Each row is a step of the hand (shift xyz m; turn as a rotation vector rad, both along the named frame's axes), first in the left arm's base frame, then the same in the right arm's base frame.
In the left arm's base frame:
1: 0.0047 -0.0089 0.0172 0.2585 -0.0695 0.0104
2: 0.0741 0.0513 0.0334 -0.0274 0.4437 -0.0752
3: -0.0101 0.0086 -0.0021 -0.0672 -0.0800 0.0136
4: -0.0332 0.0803 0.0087 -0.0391 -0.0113 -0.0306
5: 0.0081 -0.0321 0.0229 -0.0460 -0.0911 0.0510
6: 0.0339 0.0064 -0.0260 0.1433 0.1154 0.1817
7: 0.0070 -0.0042 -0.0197 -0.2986 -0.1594 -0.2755
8: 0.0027 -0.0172 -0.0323 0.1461 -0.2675 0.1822
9: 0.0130 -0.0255 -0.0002 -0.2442 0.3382 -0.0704
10: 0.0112 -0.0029 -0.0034 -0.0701 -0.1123 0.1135
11: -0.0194 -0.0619 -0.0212 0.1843 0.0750 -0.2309
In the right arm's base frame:
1: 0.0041 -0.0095 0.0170 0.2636 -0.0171 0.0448
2: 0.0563 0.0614 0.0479 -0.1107 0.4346 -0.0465
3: -0.0113 0.0066 -0.0030 -0.0499 -0.0928 -0.0026
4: -0.0504 0.0707 0.0093 -0.0313 -0.0157 -0.0370
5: 0.0116 -0.0320 0.0215 -0.0320 -0.1032 0.0367
6: 0.0350 0.0157 -0.0200 0.0897 0.1226 0.2093
7: 0.0103 -0.0007 -0.0186 -0.2180 -0.1869 -0.3286
8: 0.0106 -0.0129 -0.0327 0.1737 -0.2500 0.1827
9: 0.0180 -0.0222 0.0000 -0.2988 0.2879 -0.0825
10: 0.0119 -0.0002 -0.0018 -0.0593 -0.1350 0.0931
11: -0.0028 -0.0620 -0.0283 0.1935 0.1335 -0.1940

